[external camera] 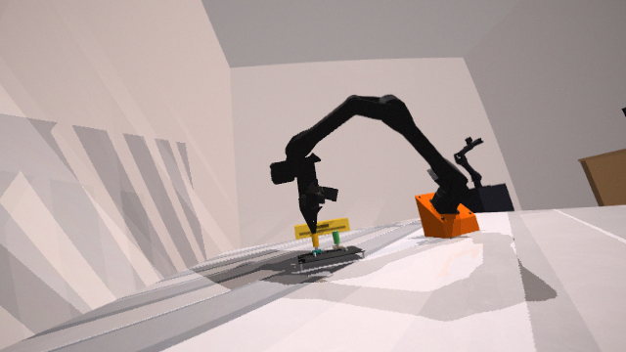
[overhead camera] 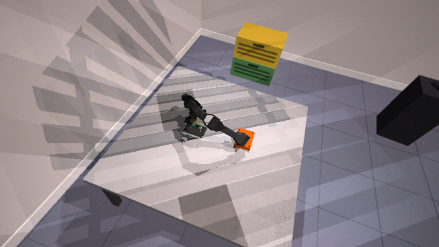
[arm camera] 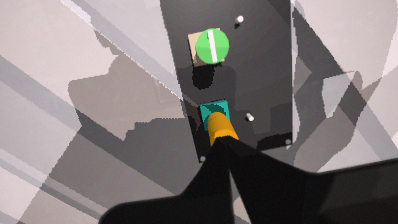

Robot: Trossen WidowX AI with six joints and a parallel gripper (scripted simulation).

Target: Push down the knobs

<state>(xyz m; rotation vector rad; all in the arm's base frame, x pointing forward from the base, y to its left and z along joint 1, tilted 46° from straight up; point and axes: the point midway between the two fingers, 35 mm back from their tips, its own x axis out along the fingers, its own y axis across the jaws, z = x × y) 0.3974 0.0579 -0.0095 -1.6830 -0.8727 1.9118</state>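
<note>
Now: the orange knob 2 cm below my gripper tip. Round my gripper tip: green knob (6 cm behind, 2 cm below).
</note>
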